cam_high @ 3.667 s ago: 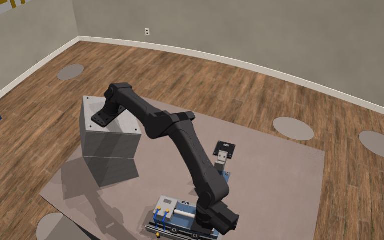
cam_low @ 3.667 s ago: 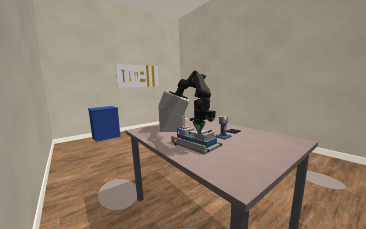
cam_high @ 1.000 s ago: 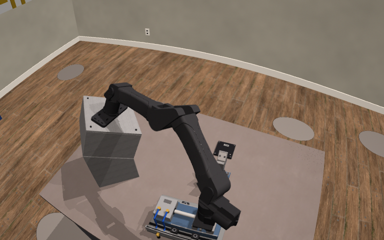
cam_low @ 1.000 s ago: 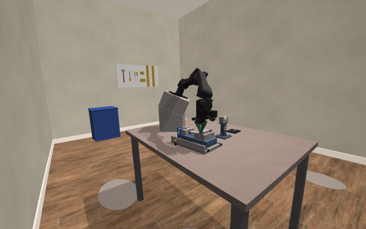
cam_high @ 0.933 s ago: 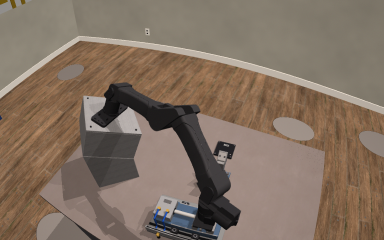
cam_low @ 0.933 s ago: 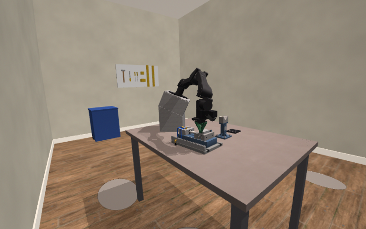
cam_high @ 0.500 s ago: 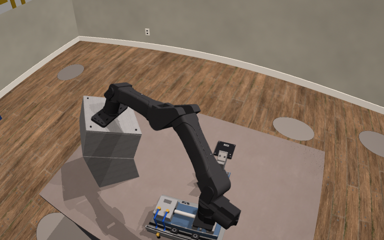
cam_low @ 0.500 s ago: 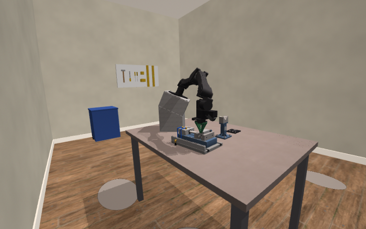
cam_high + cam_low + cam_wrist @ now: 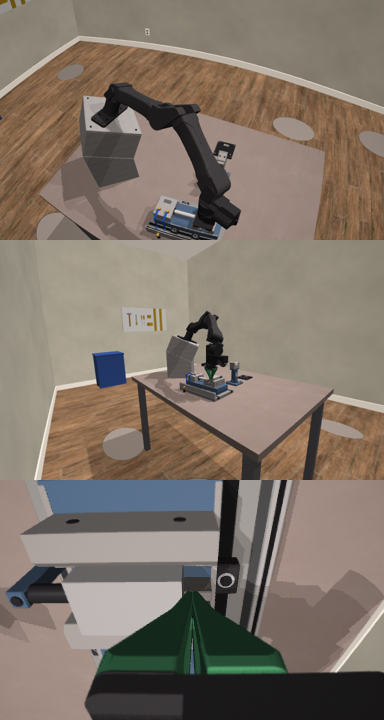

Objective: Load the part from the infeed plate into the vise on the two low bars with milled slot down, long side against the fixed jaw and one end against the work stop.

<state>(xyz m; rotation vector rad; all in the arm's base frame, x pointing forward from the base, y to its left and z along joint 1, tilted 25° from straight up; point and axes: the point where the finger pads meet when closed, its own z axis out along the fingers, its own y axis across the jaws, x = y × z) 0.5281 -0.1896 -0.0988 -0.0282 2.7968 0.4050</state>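
The part is 4 cm to the left of my hand and 2 cm below it. Also, from my hand: work stop rod: 8 cm to the left, 2 cm below, 1 cm behind; air cylinder: 17 cm behind, 3 cm below, 2 cm to the left; piston rod: 9 cm behind, 3 cm to the left, 3 cm below.
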